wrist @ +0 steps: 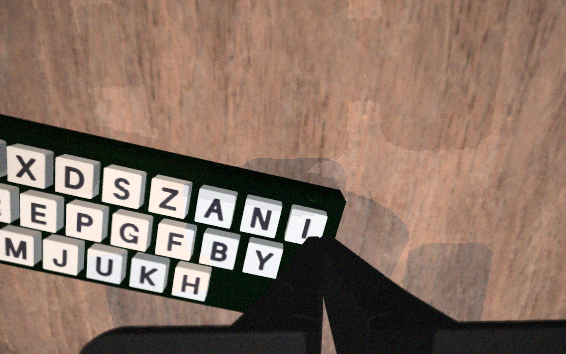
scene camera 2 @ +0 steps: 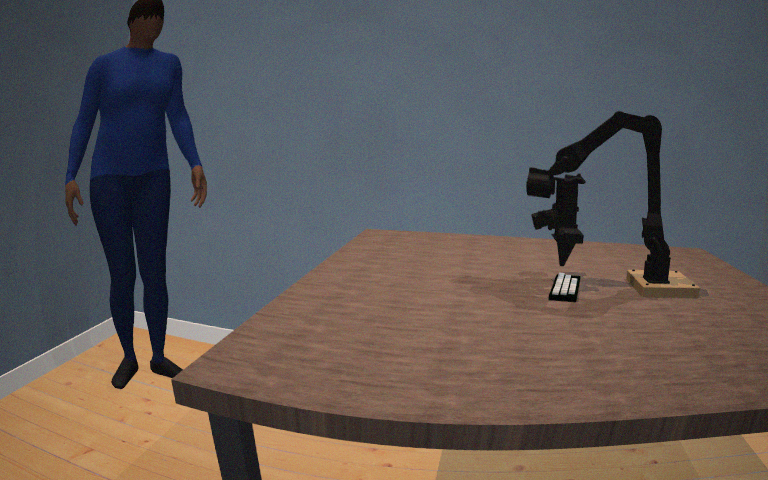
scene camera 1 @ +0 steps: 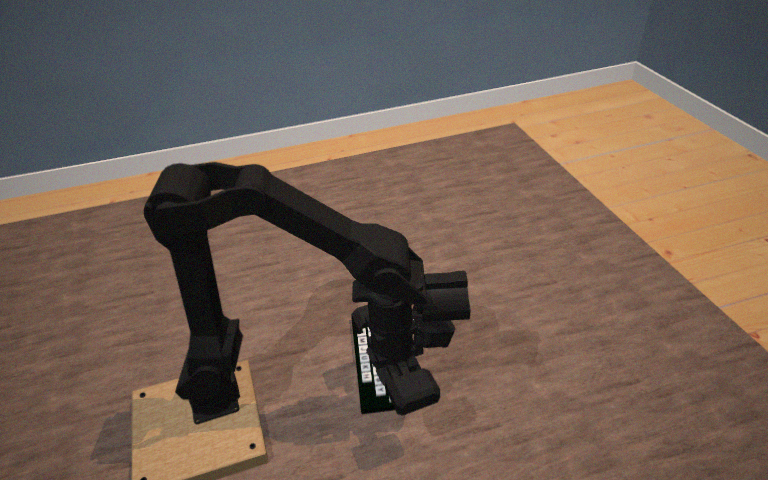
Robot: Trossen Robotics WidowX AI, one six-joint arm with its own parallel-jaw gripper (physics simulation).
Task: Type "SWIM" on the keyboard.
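Pixels of known places: gripper, between the fingertips: (wrist: 319,248) (scene camera 2: 561,266); arm's base, origin of its link: (scene camera 2: 656,280) (scene camera 1: 214,400).
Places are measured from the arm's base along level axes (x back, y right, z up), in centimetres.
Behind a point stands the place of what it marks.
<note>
The dark green keyboard (scene camera 1: 374,400) {x -22.6, y 7.8, z -1.5 cm} (scene camera 2: 564,287) {x -26.7, y -4.5, z -1.0 cm} (wrist: 240,292) {x -22.1, y 5.5, z -1.5 cm} lies flat on the table with white letter keys. In the wrist view the S key (wrist: 121,190) {x -27.1, y 1.1, z -1.0 cm} is in the top row, the I key (wrist: 304,226) {x -25.6, y 8.3, z -1.0 cm} is at that row's right end and the M key (wrist: 19,247) {x -24.6, y -3.6, z -1.0 cm} is in the lowest row at the left. The W key does not show there. My gripper (scene camera 2: 561,264) {x -25.6, y 8.8, z 0.8 cm} (wrist: 319,248) {x -25.6, y 8.8, z 0.8 cm} is shut and empty. Its tips overlap the lower edge of the I key in the wrist view, and stand a little above the keyboard in scene camera 2. The arm hides much of the keyboard in scene camera 1.
The arm's wooden base plate (scene camera 1: 186,447) {x 4.6, y 6.5, z 0.0 cm} (scene camera 2: 673,291) {x 3.2, y -6.4, z -1.1 cm} stands on the brown table (scene camera 1: 509,226) {x -63.3, y -23.7, z -2.6 cm} (scene camera 2: 396,339) {x -59.2, y -35.0, z -2.6 cm} beside the keyboard. A standing person in blue (scene camera 2: 133,113) is beyond the table's far left edge in scene camera 2.
</note>
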